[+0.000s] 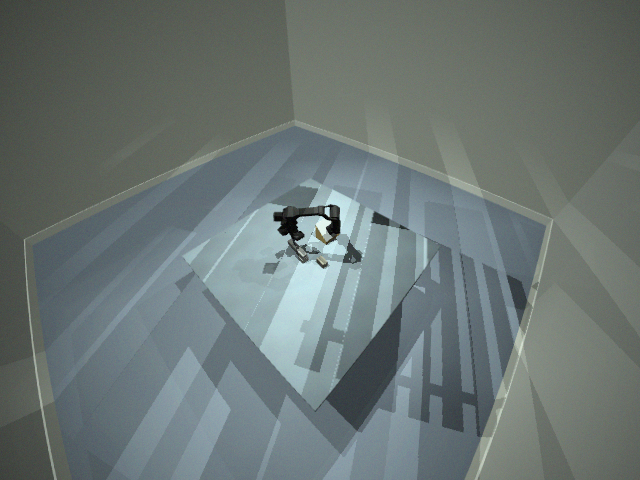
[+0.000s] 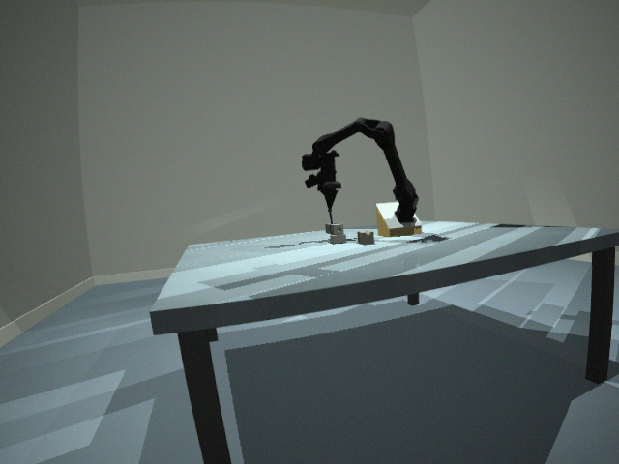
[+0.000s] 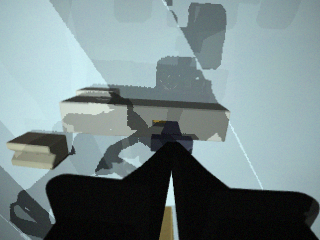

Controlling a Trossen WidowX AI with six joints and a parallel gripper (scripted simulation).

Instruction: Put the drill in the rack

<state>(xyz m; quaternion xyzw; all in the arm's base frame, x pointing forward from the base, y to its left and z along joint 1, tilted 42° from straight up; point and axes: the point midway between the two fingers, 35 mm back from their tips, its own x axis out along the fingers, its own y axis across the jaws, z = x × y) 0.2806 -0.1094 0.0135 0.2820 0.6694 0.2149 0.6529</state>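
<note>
My gripper tip is now 8 cm above the drill and 6 cm to the right of it. Also, from my gripper tip: rack: 21 cm to the left, 10 cm below, 6 cm behind.
</note>
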